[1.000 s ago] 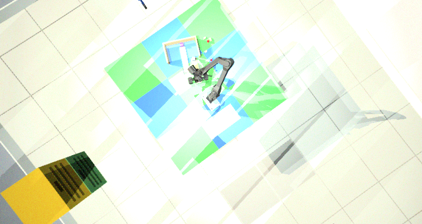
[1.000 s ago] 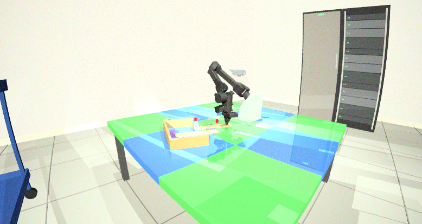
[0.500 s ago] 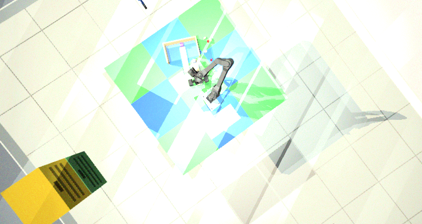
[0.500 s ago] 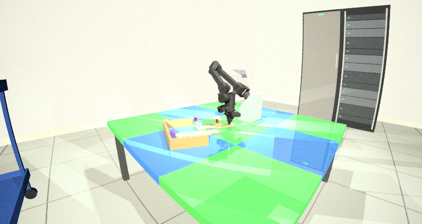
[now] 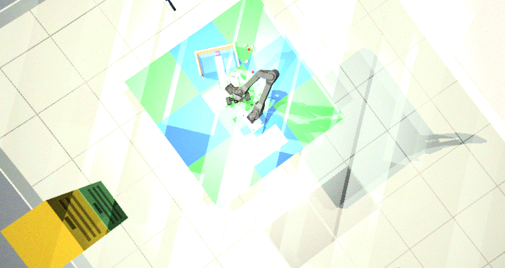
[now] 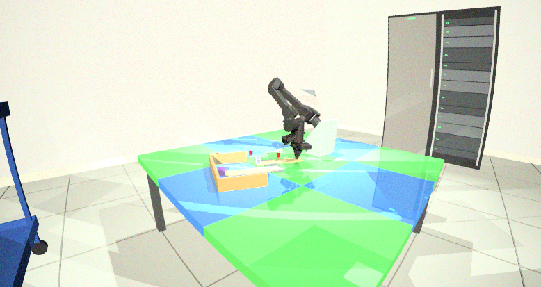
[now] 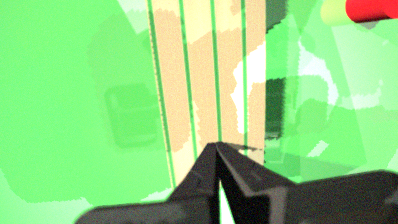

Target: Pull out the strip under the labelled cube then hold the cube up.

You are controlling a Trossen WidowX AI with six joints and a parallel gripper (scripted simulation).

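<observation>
Now: gripper tip 9 cm short of the strip and 5 cm to the left of it.
</observation>
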